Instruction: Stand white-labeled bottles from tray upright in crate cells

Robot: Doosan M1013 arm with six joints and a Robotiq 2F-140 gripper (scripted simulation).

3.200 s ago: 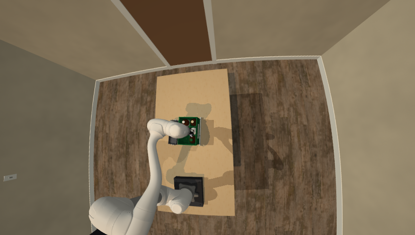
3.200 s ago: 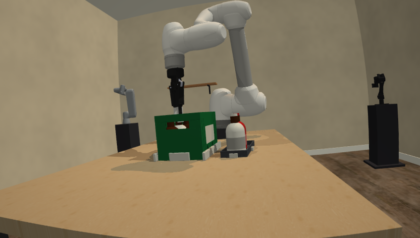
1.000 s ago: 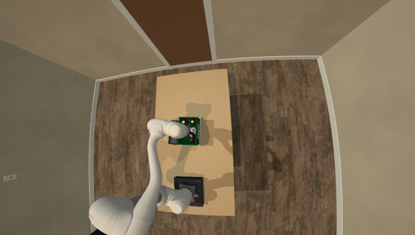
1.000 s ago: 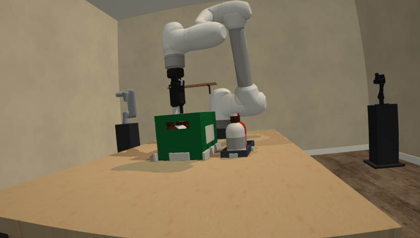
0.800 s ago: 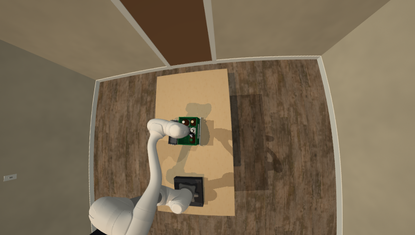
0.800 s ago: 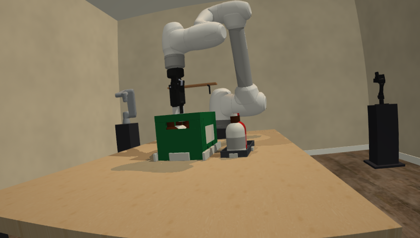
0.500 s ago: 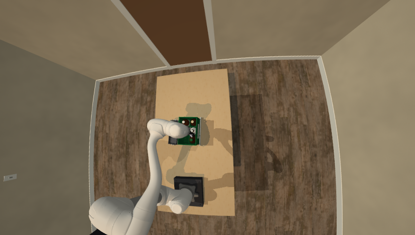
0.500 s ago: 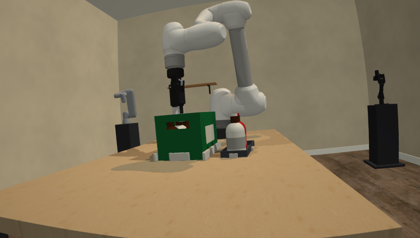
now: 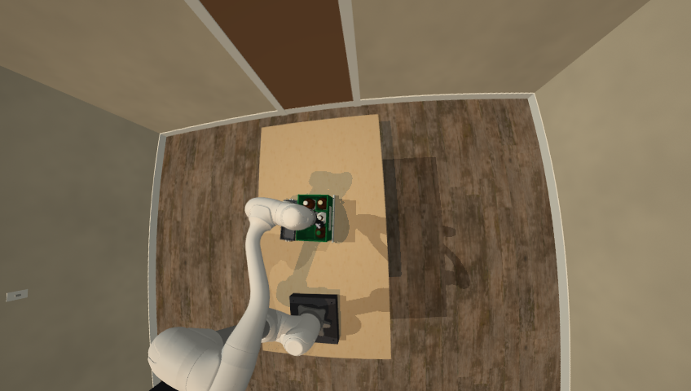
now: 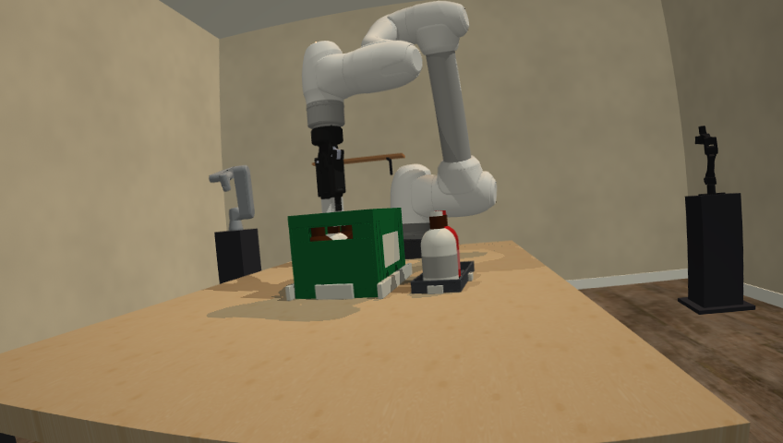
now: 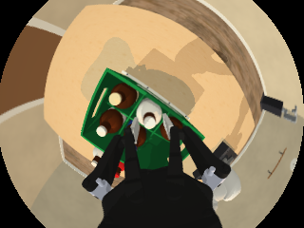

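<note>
Now: hand 250 mm to the right of the white-labeled bottle, 90 mm above it and 60 mm short of it. The rest, counted from my hand: dark tray 250 mm to the left, 160 mm below, 30 mm behind; then green crate 90 mm below, 40 mm to the left; then red-labeled bottle 250 mm to the left, 90 mm below, 30 mm behind.
</note>
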